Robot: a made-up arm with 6 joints. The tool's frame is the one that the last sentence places. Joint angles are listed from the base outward.
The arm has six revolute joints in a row. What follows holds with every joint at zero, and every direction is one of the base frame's.
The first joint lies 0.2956 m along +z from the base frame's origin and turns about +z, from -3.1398 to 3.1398 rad.
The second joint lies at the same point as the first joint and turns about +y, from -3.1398 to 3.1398 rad.
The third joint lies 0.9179 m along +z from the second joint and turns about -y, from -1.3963 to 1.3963 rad.
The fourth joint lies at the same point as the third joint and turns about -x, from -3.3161 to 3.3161 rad.
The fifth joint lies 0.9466 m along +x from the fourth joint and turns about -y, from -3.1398 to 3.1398 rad.
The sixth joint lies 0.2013 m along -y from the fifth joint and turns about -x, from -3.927 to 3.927 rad.
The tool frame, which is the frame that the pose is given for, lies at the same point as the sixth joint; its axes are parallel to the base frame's.
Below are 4 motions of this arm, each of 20 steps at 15 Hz.
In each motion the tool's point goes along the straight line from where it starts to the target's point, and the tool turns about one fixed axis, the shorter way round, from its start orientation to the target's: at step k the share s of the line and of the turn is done. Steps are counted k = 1, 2, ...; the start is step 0. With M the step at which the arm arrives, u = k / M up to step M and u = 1 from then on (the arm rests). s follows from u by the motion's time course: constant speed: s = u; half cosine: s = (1 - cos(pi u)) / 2; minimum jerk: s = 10 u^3 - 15 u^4 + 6 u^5.
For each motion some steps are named. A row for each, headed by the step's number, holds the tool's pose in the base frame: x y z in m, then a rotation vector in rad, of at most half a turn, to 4 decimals.
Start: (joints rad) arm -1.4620 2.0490 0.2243 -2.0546 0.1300 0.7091
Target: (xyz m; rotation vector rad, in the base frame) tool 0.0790 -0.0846 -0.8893 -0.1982 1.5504 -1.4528
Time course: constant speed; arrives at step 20
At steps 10, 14, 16, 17, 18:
10: 0.1080 -0.2384 -0.9438 0.8759 1.3333 -2.0179
14: 0.0964 -0.1769 -0.9220 0.4299 1.4620 -1.8231
16: 0.0906 -0.1461 -0.9111 0.2146 1.5049 -1.7091
17: 0.0877 -0.1307 -0.9056 0.1090 1.5212 -1.6484
18: 0.0848 -0.1154 -0.9002 0.0050 1.5342 -1.5854

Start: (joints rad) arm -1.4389 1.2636 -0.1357 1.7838 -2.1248 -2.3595
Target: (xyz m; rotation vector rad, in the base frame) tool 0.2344 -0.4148 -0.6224 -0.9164 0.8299 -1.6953
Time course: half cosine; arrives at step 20
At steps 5, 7, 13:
5: 0.2084 -1.0970 -0.3694 -0.9523 0.7702 -2.6746
7: 0.2123 -0.9959 -0.4069 -0.9565 0.7897 -2.5274
13: 0.2261 -0.6330 -0.5415 -0.9429 0.8276 -2.0050

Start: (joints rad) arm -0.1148 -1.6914 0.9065 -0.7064 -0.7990 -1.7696
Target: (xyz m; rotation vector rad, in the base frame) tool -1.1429 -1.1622 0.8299 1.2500 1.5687 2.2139
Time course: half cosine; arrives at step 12
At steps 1, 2, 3, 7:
1: -1.6516 0.0169 0.7874 1.0274 -0.5229 1.8990
2: -1.6257 -0.0430 0.7896 1.0529 -0.4305 1.9415
3: -1.5846 -0.1384 0.7930 1.0908 -0.2799 2.0042
7: -1.3347 -0.7177 0.8139 1.2438 0.7218 2.2396

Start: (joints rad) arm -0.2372 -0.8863 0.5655 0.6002 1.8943 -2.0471
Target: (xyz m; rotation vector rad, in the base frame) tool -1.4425 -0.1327 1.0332 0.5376 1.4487 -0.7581
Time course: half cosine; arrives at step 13
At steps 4, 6, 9, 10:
4: -0.8845 -0.0241 1.6574 -0.9213 -1.5663 2.3707
6: -1.0437 -0.0551 1.4793 0.8961 1.7427 -2.0495
9: -1.2888 -0.1028 1.2051 0.6825 1.6055 -1.2358
10: -1.3530 -0.1153 1.1333 0.6228 1.5457 -1.0333

